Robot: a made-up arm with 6 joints.
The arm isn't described. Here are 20 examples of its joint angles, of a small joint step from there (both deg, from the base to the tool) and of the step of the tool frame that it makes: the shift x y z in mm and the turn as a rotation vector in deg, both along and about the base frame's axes.
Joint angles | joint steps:
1: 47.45 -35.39 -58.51 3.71 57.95 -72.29 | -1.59 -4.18 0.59 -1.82 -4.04 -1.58
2: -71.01 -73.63 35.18 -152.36 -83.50 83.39 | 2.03 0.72 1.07 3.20 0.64 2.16
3: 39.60 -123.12 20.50 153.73 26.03 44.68 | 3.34 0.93 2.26 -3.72 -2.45 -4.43
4: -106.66 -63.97 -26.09 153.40 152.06 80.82 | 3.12 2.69 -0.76 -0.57 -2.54 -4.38
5: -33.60 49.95 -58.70 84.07 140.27 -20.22 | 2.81 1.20 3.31 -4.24 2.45 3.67
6: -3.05 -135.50 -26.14 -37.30 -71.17 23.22 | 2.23 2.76 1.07 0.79 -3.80 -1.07
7: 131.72 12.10 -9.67 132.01 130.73 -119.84 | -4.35 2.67 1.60 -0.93 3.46 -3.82
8: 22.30 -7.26 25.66 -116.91 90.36 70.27 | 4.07 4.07 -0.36 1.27 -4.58 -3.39
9: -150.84 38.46 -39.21 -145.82 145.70 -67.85 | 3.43 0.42 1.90 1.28 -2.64 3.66
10: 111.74 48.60 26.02 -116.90 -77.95 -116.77 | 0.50 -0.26 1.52 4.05 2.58 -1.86
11: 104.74 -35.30 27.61 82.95 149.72 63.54 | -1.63 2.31 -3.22 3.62 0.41 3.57
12: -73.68 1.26 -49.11 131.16 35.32 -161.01 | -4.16 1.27 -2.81 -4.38 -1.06 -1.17
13: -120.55 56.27 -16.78 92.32 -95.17 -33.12 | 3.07 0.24 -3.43 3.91 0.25 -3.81
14: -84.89 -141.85 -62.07 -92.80 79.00 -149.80 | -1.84 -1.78 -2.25 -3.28 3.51 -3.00
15: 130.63 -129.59 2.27 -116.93 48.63 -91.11 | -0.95 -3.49 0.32 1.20 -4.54 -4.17
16: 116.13 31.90 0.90 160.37 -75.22 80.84 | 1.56 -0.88 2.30 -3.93 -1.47 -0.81
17: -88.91 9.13 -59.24 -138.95 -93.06 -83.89 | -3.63 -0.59 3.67 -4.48 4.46 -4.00
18: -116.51 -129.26 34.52 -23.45 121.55 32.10 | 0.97 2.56 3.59 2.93 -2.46 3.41
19: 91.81 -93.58 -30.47 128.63 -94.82 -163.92 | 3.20 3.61 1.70 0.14 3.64 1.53
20: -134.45 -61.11 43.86 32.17 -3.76 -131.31 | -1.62 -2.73 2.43 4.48 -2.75 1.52
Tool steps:
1: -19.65 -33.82 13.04 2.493 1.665 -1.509
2: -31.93 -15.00 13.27 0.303 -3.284 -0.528
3: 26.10 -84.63 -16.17 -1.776 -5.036 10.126
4: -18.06 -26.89 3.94 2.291 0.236 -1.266
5: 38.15 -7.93 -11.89 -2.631 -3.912 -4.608
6: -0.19 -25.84 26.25 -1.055 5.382 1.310
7: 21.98 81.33 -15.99 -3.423 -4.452 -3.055
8: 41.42 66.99 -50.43 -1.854 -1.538 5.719
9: 5.70 -23.74 -6.48 -4.299 0.260 2.513
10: 2.22 11.41 11.64 0.599 -4.015 0.370
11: -45.95 85.81 5.01 -3.488 -1.355 -1.968
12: -53.03 -25.17 -31.04 4.371 -1.237 -9.150
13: 81.48 -4.00 -28.99 0.201 0.566 7.305
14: 19.31 -23.63 -20.46 -1.888 -4.498 1.182
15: 1.12 -18.11 -52.77 8.538 3.103 -1.623
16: -21.54 -5.85 55.24 2.642 5.477 -0.303
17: -7.35 -69.28 14.26 1.699 -2.098 -7.541
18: -9.30 33.76 4.50 1.389 -2.517 2.384
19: 33.12 18.23 46.61 -5.269 -2.012 4.025
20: 96.04 35.70 -69.90 -4.238 -0.245 -6.899
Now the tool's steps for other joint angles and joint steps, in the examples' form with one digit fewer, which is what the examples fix.
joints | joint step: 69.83 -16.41 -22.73 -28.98 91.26 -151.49 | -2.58 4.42 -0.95 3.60 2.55 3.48
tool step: 34.3 19.1 -30.7 -5.85 -2.07 -6.24
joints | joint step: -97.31 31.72 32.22 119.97 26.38 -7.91 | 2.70 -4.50 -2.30 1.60 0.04 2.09
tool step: 64.0 60.3 54.0 -2.60 3.78 3.11
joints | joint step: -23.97 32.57 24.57 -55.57 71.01 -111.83 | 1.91 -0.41 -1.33 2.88 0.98 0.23
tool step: 10.0 26.4 2.8 -2.61 1.68 1.43
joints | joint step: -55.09 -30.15 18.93 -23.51 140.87 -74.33 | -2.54 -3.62 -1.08 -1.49 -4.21 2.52
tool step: -40.8 56.8 -6.2 2.75 -0.56 0.20
